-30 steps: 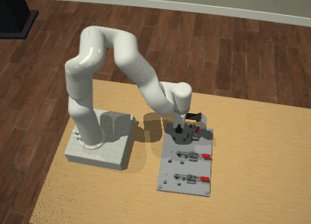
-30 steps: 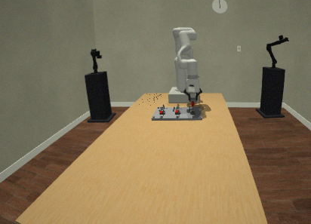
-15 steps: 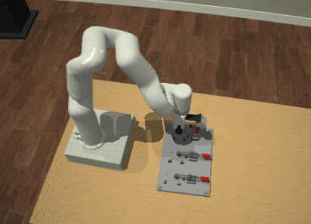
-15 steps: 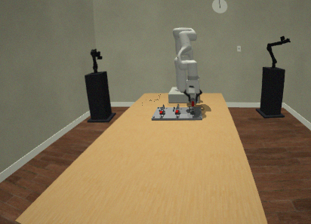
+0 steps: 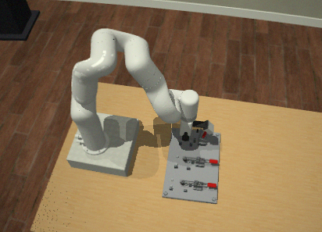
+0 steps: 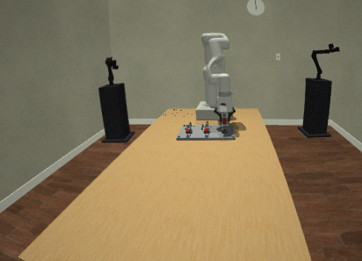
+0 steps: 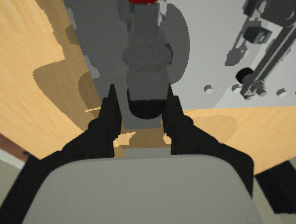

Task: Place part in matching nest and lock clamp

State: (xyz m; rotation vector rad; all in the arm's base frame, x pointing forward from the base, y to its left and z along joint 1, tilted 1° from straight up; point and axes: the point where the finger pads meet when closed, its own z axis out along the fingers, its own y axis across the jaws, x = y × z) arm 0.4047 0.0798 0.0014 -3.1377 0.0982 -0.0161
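Right now the grey fixture plate is 120 mm to the right of my hand, 70 mm below it and 40 mm ahead of it. The rest, counted from my hand: grey block part 10 mm below.
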